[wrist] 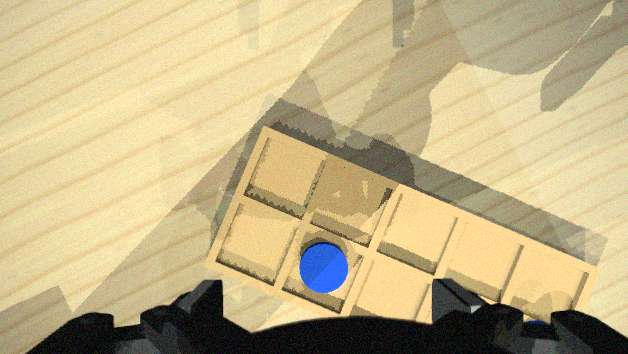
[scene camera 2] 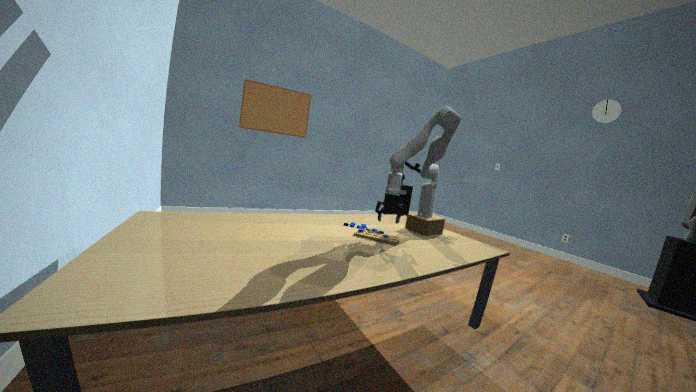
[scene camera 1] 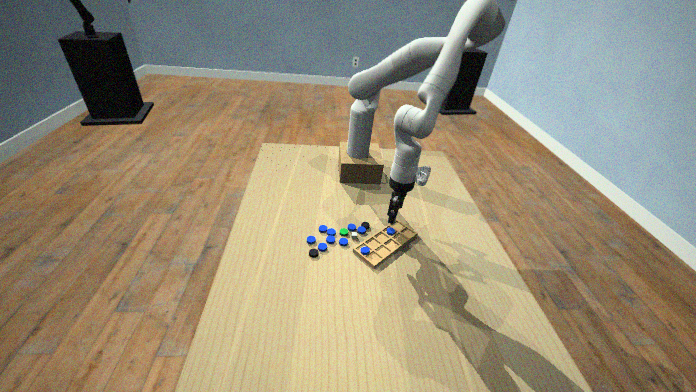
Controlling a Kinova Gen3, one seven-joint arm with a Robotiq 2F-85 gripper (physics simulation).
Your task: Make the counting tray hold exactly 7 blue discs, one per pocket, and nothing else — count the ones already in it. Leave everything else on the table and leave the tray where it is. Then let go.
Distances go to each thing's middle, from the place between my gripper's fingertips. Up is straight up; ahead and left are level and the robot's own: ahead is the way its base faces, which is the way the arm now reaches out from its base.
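The wooden counting tray (scene camera 1: 382, 246) is 8 cm below my hand, 3 cm to the right of it and 4 cm ahead of it.
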